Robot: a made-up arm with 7 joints.
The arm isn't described. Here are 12 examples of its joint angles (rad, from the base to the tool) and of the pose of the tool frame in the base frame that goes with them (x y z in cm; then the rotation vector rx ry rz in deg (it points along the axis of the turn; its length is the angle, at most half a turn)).
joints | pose
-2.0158 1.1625 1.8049 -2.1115 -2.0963 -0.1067 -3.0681 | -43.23 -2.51 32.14 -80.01 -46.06 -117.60
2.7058 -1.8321 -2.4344 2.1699 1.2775 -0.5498 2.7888 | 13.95 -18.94 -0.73 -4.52 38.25 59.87
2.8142 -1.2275 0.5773 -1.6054 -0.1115 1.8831 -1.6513 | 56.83 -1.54 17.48 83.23 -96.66 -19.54
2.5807 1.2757 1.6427 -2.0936 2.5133 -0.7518 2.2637 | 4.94 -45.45 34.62 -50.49 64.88 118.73
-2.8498 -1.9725 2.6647 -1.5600 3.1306 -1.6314 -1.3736 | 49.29 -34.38 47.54 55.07 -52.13 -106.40
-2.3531 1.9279 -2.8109 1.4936 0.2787 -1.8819 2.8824 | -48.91 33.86 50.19 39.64 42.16 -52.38
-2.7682 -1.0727 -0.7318 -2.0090 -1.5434 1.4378 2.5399 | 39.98 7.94 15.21 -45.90 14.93 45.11
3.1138 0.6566 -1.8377 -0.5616 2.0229 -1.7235 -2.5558 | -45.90 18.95 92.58 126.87 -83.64 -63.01
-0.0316 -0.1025 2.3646 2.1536 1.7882 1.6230 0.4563 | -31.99 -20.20 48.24 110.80 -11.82 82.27
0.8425 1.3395 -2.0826 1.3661 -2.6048 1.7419 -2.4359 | 54.32 -14.90 65.58 -116.48 -6.08 1.76
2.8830 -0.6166 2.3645 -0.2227 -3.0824 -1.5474 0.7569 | 45.65 10.45 99.40 25.32 -78.04 62.97
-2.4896 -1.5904 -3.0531 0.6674 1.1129 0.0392 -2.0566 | 58.80 -49.06 2.04 -55.32 -0.78 83.76
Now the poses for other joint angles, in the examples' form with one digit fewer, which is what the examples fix.
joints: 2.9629 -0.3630 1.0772 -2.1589 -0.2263 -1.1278 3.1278
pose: 24.7 -22.8 35.4 22.3 -0.5 117.8
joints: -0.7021 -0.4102 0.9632 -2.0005 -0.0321 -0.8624 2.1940
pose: -40.8 5.3 37.5 16.7 8.9 -67.1
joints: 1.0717 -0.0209 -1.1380 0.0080 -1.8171 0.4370 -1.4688
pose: -2.2 2.8 120.2 -18.0 169.6 -38.8
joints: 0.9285 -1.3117 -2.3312 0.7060 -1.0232 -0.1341 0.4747
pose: -28.8 76.9 33.9 67.0 57.4 -55.5
